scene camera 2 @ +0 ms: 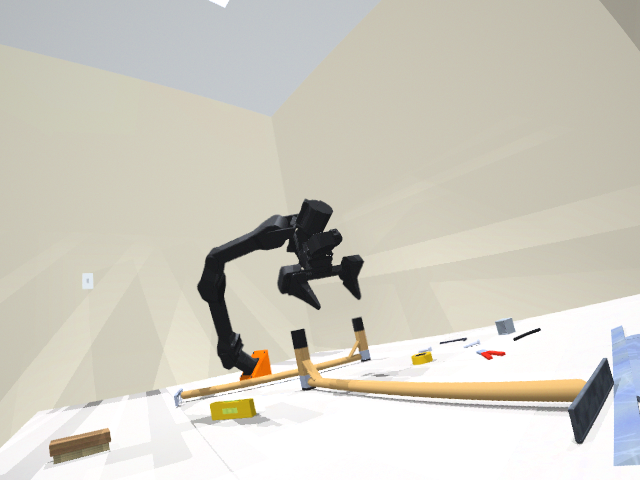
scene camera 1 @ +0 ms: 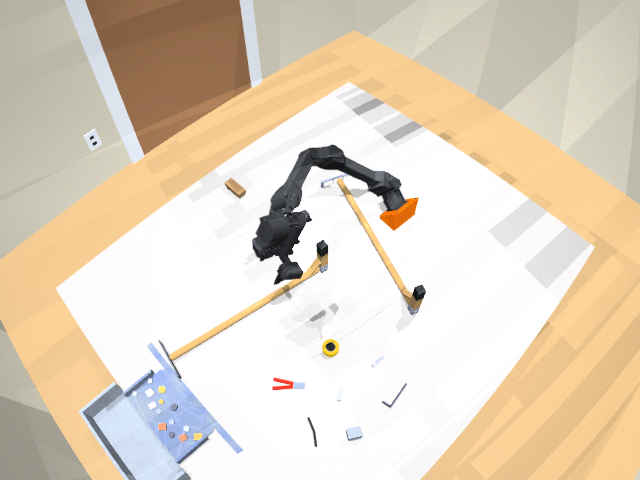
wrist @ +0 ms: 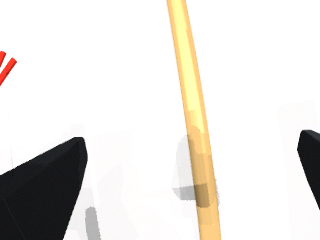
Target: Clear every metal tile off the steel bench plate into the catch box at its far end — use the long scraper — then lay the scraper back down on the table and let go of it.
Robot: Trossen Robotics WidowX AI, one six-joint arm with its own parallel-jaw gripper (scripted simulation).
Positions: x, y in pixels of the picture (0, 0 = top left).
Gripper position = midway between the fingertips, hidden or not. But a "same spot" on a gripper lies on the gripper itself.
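Scene:
Scene camera 2: my gripper, plus a yellow level (241, 408). My gripper in scene camera 1 (268, 272). My gripper in the wrist view. Yellow level out of frame in the wrist view. My gripper, same spot: (wrist: 46, 187) and (scene camera 2: 353, 285).

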